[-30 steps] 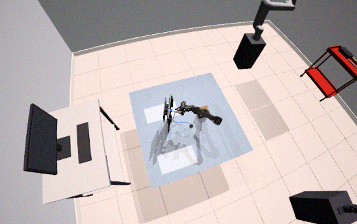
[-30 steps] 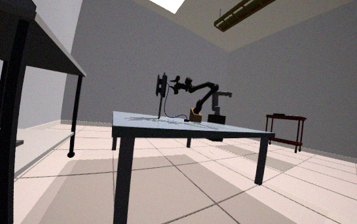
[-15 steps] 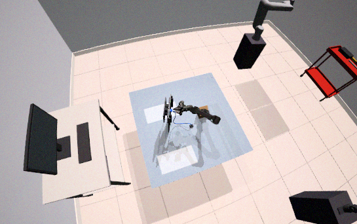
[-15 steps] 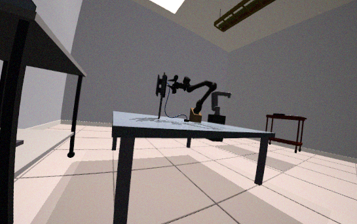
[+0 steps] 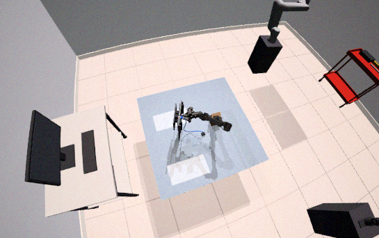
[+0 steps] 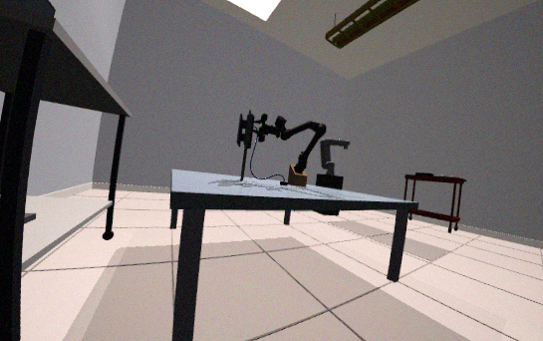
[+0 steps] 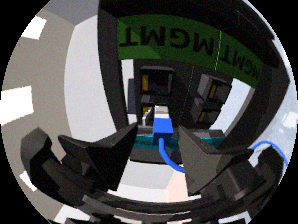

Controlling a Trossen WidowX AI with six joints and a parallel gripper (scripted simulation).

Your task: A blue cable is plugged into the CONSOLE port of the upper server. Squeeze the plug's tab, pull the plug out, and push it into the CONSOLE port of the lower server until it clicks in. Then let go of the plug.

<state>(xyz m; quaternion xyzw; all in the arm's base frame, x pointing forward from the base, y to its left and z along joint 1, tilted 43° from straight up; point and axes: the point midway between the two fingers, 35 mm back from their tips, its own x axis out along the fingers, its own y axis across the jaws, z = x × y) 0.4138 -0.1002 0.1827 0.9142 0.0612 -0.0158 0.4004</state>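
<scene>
Now: the blue plug 2 cm ahead of my gripper tip and 1 cm above it.
</scene>
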